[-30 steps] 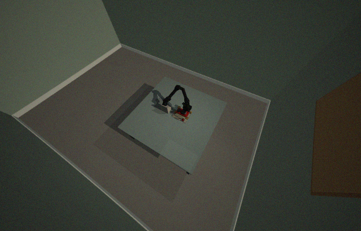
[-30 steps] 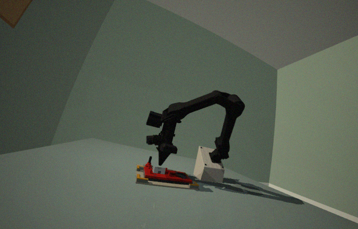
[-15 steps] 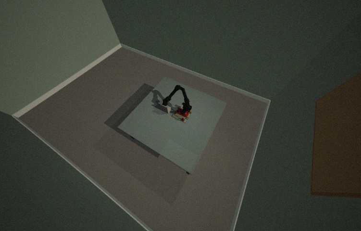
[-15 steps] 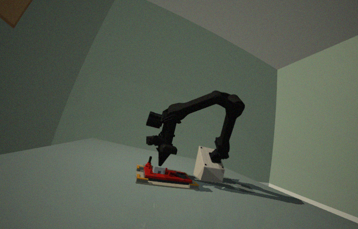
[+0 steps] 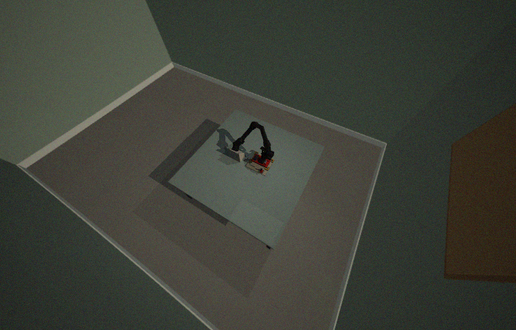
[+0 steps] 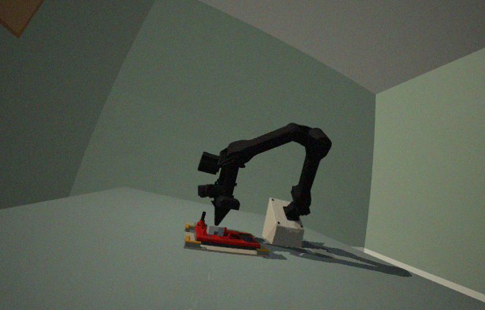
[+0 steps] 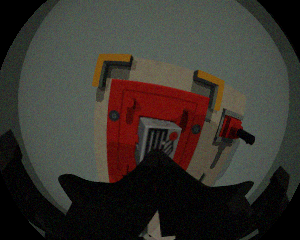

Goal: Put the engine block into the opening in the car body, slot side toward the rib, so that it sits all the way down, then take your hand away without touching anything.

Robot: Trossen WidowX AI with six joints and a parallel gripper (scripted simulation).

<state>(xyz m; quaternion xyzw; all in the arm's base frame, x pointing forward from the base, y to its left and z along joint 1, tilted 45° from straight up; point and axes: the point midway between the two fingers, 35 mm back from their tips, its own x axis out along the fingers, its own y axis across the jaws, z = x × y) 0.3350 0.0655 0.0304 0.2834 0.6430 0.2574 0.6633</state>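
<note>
My gripper tip is now 20 mm above the grey engine block and 10 mm to the right of it.
</note>
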